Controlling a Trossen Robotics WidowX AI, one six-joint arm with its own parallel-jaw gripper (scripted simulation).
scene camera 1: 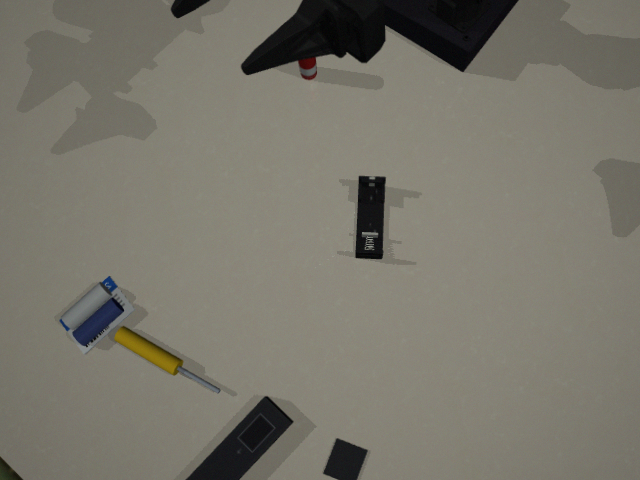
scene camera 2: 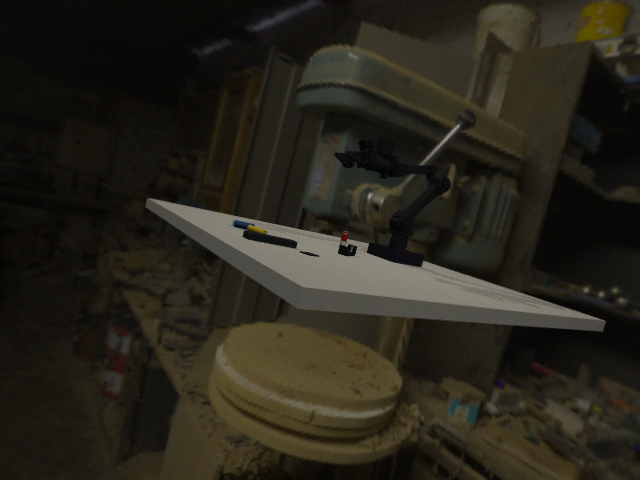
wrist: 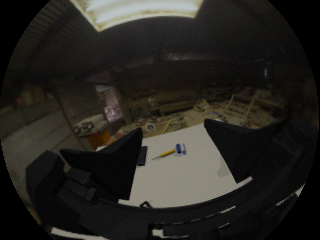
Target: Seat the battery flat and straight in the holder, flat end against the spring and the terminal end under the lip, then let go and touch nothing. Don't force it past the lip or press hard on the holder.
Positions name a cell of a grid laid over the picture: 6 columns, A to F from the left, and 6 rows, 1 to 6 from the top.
Labels:
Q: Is my gripper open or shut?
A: Open.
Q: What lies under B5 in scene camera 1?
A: A yellow screwdriver.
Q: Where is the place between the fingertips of my gripper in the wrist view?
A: D4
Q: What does my gripper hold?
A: Nothing.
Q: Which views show my gripper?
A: Scene camera 1, scene camera 2 and the wrist view: all of them.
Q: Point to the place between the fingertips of my gripper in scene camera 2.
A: D2

